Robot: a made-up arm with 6 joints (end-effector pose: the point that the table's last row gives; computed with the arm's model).
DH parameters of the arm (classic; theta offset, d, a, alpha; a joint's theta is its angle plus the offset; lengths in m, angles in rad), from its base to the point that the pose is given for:
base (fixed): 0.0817 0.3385 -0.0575 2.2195
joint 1: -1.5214 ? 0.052 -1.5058
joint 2: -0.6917 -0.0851 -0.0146 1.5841
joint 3: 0 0.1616 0.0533 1.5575
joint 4: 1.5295 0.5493 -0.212 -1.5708
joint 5: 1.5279 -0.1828 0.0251 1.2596
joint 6: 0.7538 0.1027 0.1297 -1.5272
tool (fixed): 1.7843 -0.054 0 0
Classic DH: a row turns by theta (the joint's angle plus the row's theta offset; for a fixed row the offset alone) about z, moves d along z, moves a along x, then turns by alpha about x.
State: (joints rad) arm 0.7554 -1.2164 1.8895 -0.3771 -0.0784 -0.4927
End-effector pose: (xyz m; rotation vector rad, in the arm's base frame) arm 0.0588 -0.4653 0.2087 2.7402 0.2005 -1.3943
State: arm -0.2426 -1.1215 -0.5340 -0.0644 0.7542 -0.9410
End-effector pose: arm -0.5908 -0.1593 0.2320 0.0529 1.8808 1.8698
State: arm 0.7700 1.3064 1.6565 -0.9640 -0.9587 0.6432
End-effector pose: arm 0.2864 0.3279 0.0835 -0.2174 -2.0676 -1.5292
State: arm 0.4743 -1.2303 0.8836 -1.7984 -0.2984 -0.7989
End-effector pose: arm -0.4227 -0.2471 -0.0606 -0.2225 -0.4151 2.0722
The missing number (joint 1, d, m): 0.1508
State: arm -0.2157 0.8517 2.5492 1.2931 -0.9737 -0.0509
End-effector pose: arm 0.3057 -0.1010 -0.1838 -0.8520 -0.1098 -1.5746
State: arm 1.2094 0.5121 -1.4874 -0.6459 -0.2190 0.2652
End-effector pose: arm -0.4733 -0.0961 0.2546 0.1644 -0.9035 0.9537
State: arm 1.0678 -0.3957 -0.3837 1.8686 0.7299 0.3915
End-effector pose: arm -0.4529 -0.0181 -0.2152 -0.7969 1.6910 1.9857
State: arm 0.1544 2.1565 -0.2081 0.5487 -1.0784 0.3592
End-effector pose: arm -0.6683 0.0465 0.0174 0.3287 -0.6702 0.7239
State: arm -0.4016 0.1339 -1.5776 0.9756 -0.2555 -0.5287
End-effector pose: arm -0.1403 -0.4351 0.6879 -0.4304 -1.9592 -2.2871
